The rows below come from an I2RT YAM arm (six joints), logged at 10 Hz.
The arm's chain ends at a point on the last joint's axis. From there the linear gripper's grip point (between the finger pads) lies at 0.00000 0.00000 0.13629 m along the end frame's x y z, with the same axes.
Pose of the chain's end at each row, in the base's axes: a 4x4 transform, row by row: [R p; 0 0 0 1], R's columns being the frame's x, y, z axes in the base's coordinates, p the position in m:
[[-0.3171, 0.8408, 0.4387, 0.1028], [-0.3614, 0.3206, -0.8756, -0.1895], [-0.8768, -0.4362, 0.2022, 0.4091], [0, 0, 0, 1]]
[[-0.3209, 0.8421, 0.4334, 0.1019], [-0.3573, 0.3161, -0.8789, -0.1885], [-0.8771, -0.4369, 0.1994, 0.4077], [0, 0, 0, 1]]
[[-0.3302, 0.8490, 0.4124, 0.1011], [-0.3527, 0.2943, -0.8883, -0.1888], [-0.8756, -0.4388, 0.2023, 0.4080], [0, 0, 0, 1]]
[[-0.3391, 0.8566, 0.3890, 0.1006], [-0.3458, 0.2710, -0.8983, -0.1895], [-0.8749, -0.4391, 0.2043, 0.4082], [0, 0, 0, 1]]
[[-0.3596, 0.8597, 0.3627, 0.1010], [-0.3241, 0.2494, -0.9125, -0.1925], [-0.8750, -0.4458, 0.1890, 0.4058], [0, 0, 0, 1]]
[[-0.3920, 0.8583, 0.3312, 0.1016], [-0.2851, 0.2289, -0.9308, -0.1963], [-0.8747, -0.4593, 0.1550, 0.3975], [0, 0, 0, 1]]
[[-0.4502, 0.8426, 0.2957, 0.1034], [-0.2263, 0.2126, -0.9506, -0.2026], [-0.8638, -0.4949, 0.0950, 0.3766], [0, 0, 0, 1]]
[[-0.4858, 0.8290, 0.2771, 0.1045], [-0.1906, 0.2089, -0.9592, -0.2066], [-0.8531, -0.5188, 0.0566, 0.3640], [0, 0, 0, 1]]
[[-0.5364, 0.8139, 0.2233, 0.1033], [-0.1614, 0.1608, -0.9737, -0.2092], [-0.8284, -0.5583, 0.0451, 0.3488], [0, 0, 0, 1]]
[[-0.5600, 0.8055, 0.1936, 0.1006], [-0.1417, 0.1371, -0.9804, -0.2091], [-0.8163, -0.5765, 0.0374, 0.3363], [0, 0, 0, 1]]
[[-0.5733, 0.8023, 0.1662, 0.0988], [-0.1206, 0.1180, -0.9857, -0.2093], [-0.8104, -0.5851, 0.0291, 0.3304], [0, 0, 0, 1]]
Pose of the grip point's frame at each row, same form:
[[-0.3171, 0.8408, 0.4387, 0.1626], [-0.3614, 0.3206, -0.8756, -0.3088], [-0.8768, -0.4362, 0.2022, 0.4367], [0, 0, 0, 1]]
[[-0.3209, 0.8421, 0.4334, 0.1610], [-0.3573, 0.3161, -0.8789, -0.3083], [-0.8771, -0.4369, 0.1994, 0.4349], [0, 0, 0, 1]]
[[-0.3302, 0.8490, 0.4124, 0.1573], [-0.3527, 0.2943, -0.8883, -0.3099], [-0.8756, -0.4388, 0.2023, 0.4356], [0, 0, 0, 1]]
[[-0.3391, 0.8566, 0.3890, 0.1536], [-0.3458, 0.2710, -0.8983, -0.3119], [-0.8749, -0.4391, 0.2043, 0.4360], [0, 0, 0, 1]]
[[-0.3596, 0.8597, 0.3627, 0.1504], [-0.3241, 0.2494, -0.9125, -0.3169], [-0.8750, -0.4458, 0.1890, 0.4316], [0, 0, 0, 1]]
[[-0.3920, 0.8583, 0.3312, 0.1467], [-0.2851, 0.2289, -0.9308, -0.3232], [-0.8747, -0.4593, 0.1550, 0.4186], [0, 0, 0, 1]]
[[-0.4502, 0.8426, 0.2957, 0.1437], [-0.2263, 0.2126, -0.9506, -0.3322], [-0.8638, -0.4949, 0.0950, 0.3895], [0, 0, 0, 1]]
[[-0.4858, 0.8290, 0.2771, 0.1423], [-0.1906, 0.2089, -0.9592, -0.3373], [-0.8531, -0.5188, 0.0566, 0.3717], [0, 0, 0, 1]]
[[-0.5364, 0.8139, 0.2233, 0.1337], [-0.1614, 0.1608, -0.9737, -0.3419], [-0.8284, -0.5583, 0.0451, 0.3549], [0, 0, 0, 1]]
[[-0.5600, 0.8055, 0.1936, 0.1270], [-0.1417, 0.1371, -0.9804, -0.3427], [-0.8163, -0.5765, 0.0374, 0.3414], [0, 0, 0, 1]]
[[-0.5733, 0.8023, 0.1662, 0.1215], [-0.1206, 0.1180, -0.9857, -0.3436], [-0.8104, -0.5851, 0.0291, 0.3344], [0, 0, 0, 1]]

